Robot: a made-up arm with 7 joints.
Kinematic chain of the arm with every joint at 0, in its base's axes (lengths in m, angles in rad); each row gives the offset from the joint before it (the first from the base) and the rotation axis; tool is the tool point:
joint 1: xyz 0 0 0.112 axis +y
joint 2: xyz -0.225 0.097 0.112 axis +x
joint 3: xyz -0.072 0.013 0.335 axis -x
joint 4: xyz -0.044 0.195 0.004 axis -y
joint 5: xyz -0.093 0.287 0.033 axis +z
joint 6: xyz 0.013 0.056 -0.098 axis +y
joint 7: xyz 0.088 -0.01 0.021 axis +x
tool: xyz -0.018 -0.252 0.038
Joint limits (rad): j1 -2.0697..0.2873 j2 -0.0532..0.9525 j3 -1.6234..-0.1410 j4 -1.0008..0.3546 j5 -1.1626..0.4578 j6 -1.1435..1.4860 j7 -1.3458..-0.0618
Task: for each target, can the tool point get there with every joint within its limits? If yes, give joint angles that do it. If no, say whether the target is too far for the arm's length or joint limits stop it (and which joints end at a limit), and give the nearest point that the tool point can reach.
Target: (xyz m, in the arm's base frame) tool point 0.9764 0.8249 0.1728
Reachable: no: joint limits stop it (at a limit: joint 1, joint 2, joint 3, joint 4, joint 6, joint 7) | nearest point 0.0180 0.6590 0.5868 | short by 1.057 m
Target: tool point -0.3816 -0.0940 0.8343
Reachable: yes | joints -0.1307 0.2281 -1.4628 -0.0264 0.0166 0.3631 -0.5633
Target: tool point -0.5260 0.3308 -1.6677
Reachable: no: too far | nearest point -0.5767 0.2592 -0.9349 | short by 0.738 m
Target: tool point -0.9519 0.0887 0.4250
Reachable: yes | joints -0.7272 0.4386 -0.3719 -0.4943 -0.5286 -0.8854 -0.5978
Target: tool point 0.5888 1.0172 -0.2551
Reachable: no: joint limits stop it (at a limit: joint 1, joint 2, joint 3, joint 4, joint 6, joint 7) | nearest point -0.0997 0.7550 -0.3324 | short by 0.741 m
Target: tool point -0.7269 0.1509 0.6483
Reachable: yes | joints -0.6578 0.2161 -0.7972 -0.2942 0.3313 0.1618 -0.7906
